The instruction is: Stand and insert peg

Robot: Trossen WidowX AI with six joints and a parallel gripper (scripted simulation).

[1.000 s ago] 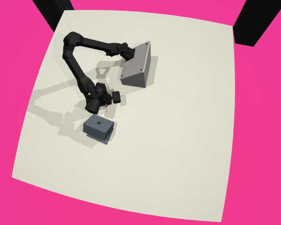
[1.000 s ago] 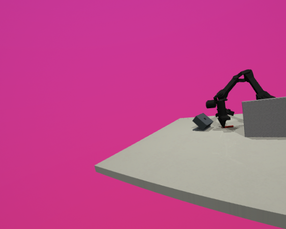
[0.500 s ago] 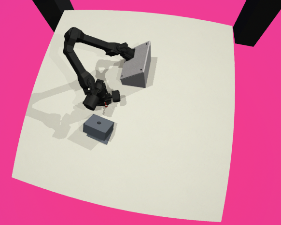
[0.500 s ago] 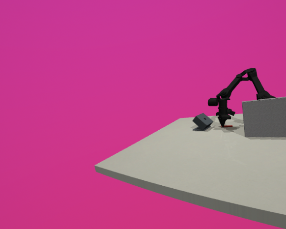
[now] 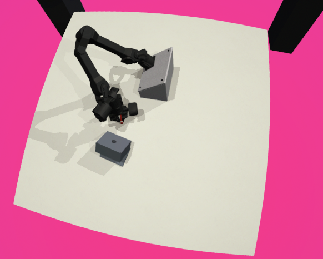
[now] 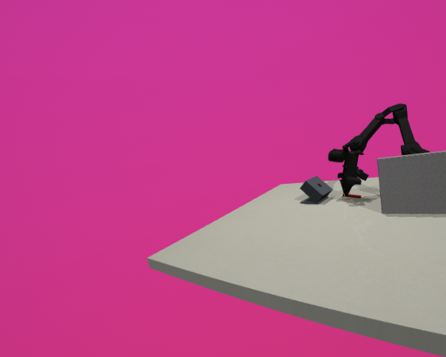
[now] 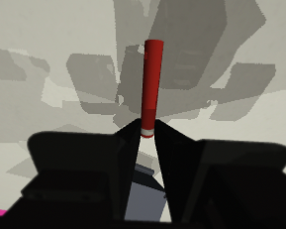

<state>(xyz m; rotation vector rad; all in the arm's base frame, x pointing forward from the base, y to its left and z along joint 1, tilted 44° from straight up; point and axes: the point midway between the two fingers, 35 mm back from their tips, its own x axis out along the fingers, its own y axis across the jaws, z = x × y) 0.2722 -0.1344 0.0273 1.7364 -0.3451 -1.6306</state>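
My gripper tip is 130 mm short of the dark sloped panel, 10 mm to the left of it and 40 mm below it. Round my gripper tip: red peg: 10 mm behind.
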